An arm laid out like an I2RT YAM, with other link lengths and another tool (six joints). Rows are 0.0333 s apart.
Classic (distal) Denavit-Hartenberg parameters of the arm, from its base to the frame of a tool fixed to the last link. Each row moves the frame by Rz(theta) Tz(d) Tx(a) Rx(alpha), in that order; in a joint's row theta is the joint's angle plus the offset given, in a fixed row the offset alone. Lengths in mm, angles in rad.
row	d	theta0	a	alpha
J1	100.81	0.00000	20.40	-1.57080
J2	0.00	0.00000	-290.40	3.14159
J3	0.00	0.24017	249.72	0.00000
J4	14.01	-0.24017	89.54	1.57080
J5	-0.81	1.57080	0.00	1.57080
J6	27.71	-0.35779	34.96	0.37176
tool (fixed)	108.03	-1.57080	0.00	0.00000
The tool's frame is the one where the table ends.
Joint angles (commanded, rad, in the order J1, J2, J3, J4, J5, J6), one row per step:
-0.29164 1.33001 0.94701 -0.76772 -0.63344 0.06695
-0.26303 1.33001 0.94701 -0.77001 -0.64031 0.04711
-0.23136 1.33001 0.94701 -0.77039 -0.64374 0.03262
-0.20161 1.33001 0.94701 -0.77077 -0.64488 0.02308
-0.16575 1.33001 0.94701 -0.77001 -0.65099 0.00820
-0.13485 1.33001 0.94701 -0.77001 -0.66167 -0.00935
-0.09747 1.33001 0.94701 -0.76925 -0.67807 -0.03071
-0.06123 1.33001 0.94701 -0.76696 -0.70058 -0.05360
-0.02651 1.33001 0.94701 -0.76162 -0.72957 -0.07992
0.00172 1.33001 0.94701 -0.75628 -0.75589 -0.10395
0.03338 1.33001 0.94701 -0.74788 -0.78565 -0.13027
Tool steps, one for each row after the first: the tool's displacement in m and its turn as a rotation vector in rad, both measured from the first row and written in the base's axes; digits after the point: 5 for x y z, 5 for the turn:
0.00138 0.01094 0.00077 -0.00281 -0.00909 0.04598
0.00269 0.02225 0.00141 -0.00634 -0.01673 0.08965
0.00350 0.03252 0.00176 -0.00939 -0.02149 0.12685
0.00425 0.04558 0.00272 -0.01050 -0.03138 0.17599
0.00435 0.05766 0.00395 -0.00827 -0.04305 0.22384
0.00393 0.07266 0.00579 -0.00218 -0.05889 0.28297
0.00296 0.08794 0.00831 0.00901 -0.07848 0.34414
0.00162 0.10342 0.01186 0.02465 -0.10447 0.40833
-0.00001 0.11627 0.01525 0.03923 -0.12883 0.46304
-0.00216 0.13052 0.01947 0.05630 -0.15841 0.52369

